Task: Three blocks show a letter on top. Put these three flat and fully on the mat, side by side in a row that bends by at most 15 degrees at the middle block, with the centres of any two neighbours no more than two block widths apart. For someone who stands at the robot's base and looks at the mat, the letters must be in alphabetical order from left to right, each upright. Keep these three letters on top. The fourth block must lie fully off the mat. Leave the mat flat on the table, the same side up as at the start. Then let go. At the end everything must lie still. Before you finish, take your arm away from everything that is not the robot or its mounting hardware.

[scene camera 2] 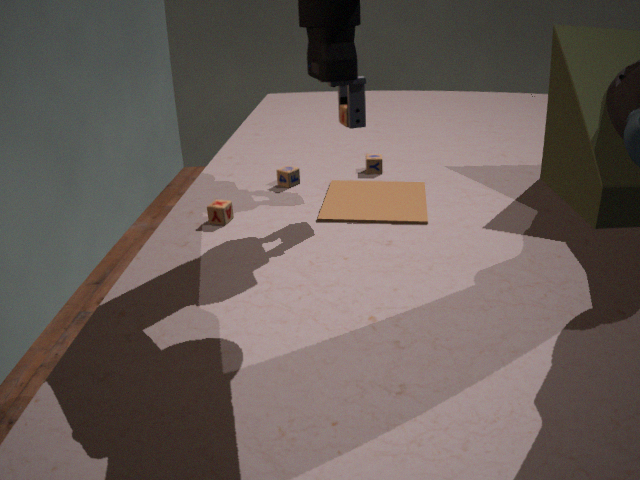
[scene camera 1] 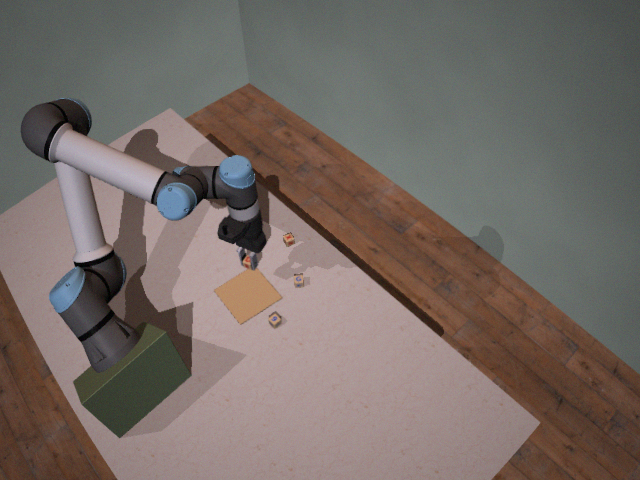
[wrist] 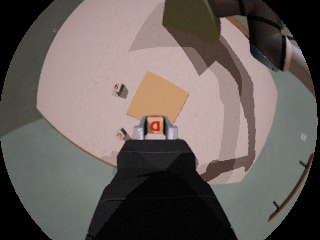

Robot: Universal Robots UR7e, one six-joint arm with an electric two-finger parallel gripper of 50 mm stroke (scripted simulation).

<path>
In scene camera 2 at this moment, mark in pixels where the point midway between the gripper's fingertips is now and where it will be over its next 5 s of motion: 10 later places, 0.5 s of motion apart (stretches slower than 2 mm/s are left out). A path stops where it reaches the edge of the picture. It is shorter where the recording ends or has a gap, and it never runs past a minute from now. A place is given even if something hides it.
My gripper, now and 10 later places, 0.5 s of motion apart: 352,124; 369,133; 376,135; 375,145; 376,184; 376,206; 375,209; 375,208; 375,172; 375,144; 374,143
</path>
